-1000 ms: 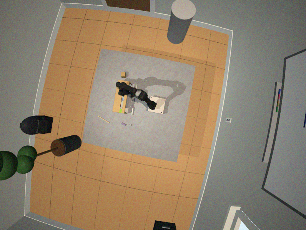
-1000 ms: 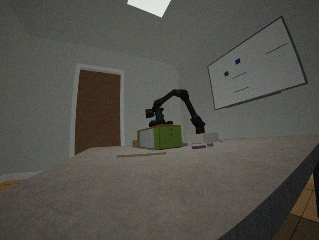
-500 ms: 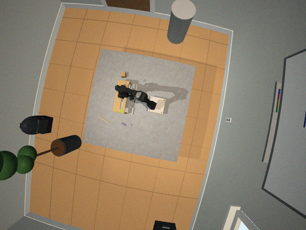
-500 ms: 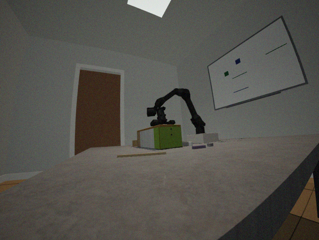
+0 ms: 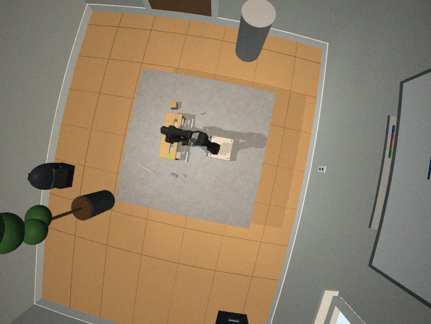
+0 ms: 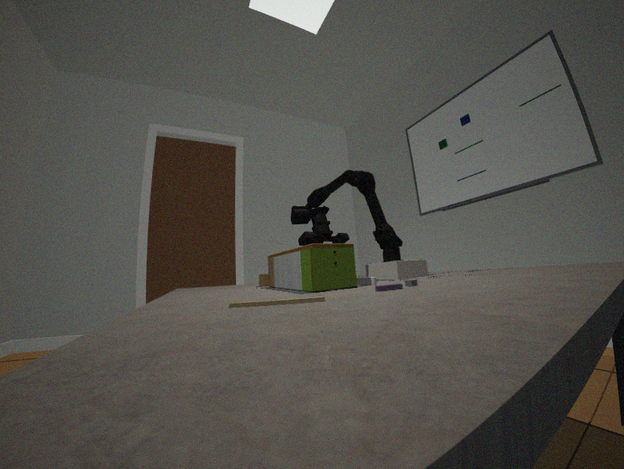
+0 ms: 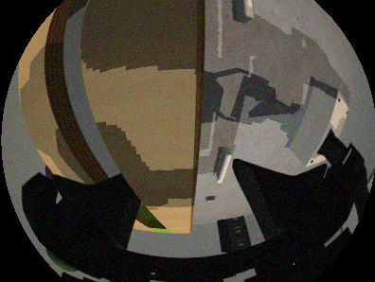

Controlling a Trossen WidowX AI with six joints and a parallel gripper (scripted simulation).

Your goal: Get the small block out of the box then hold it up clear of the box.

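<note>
My gripper tip is now 50 mm short of the blue block and 30 mm to the right of it. The rest, counted from my gripper tip: thin wooden stick 230 mm ahead, 320 mm to the left, 80 mm below; tan cube 190 mm ahead, 310 mm to the right, 60 mm below; purple block 40 mm behind, 280 mm to the left, 80 mm below.
</note>
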